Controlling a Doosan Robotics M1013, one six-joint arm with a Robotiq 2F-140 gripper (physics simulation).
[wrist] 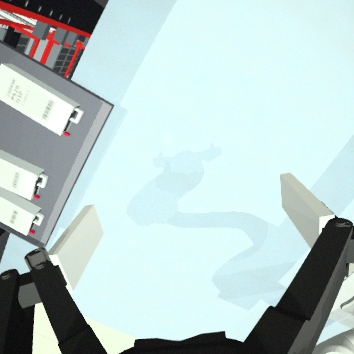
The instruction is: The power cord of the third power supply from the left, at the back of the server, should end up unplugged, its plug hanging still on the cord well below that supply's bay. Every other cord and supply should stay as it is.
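Frame: origin at the arm's base, x ahead, y left, z up, level; metres.
Where they show: gripper, between the fingertips: (186,205).
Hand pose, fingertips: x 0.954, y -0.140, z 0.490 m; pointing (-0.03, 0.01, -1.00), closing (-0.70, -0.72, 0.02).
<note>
Things, the pixels of their top centre, and the offset from my fingertips. "spot": a spot on its surface instead. Level surfaces: height alone.
- red rack-like structure, a spot on its surface: (62,30) spot: dx +0.403, dy +0.017, dz -0.618 m
- grey tray, a spot on its surface: (75,152) spot: dx +0.166, dy +0.223, dz -0.435 m
- pale blue surface, height of its surface: dz -0.568 m
My gripper (186,205) is open, its two pale finger pads wide apart with nothing between them, above a pale blue surface. At the upper left corner of the wrist view part of a black and red rack-like structure (62,30) shows, with red strips and grey blocks; I cannot tell whether it is the server. No power cord or plug can be made out, and the third supply from the left cannot be identified.
A grey tray (75,152) at the left, beyond the left finger, bears three white modules (37,97) (20,175) (17,214) with barcode labels, handles and red tabs. The arm's shadow falls on the pale blue surface (240,100). White rounded parts (342,327) show at the lower right edge.
</note>
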